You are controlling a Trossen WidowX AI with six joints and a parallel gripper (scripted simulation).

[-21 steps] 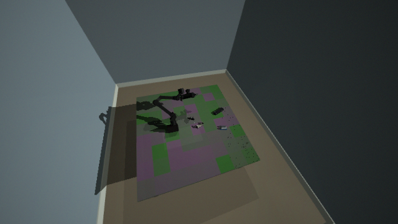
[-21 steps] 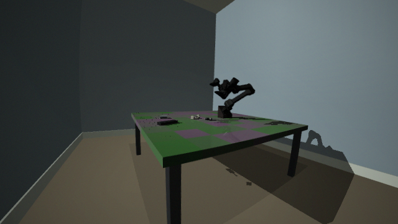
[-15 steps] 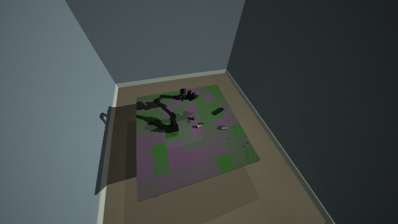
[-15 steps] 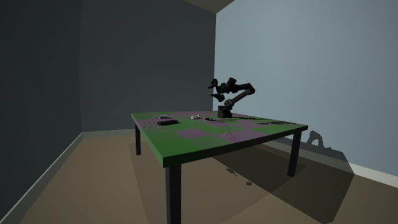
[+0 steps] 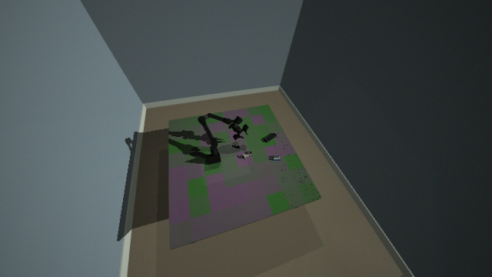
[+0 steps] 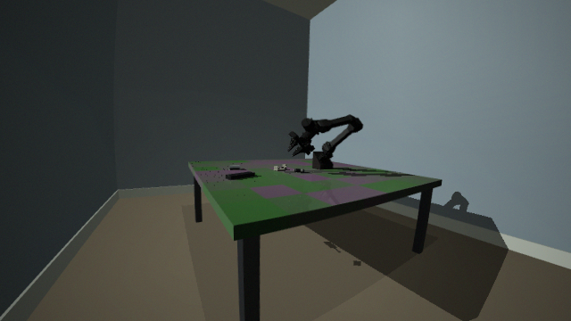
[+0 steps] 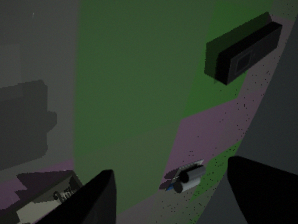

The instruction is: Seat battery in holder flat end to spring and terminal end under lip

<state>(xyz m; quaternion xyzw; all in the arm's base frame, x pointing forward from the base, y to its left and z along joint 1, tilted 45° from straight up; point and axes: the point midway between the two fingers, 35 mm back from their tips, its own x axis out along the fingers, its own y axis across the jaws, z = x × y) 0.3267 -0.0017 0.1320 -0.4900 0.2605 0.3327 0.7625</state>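
My gripper tip is 100 mm past the battery, 20 mm to the left of it and 110 mm above it. Also, from my gripper tip: remote control: 300 mm ahead, 20 mm to the right, 110 mm below; then battery blister card: 240 mm ahead, 280 mm to the right, 110 mm below.
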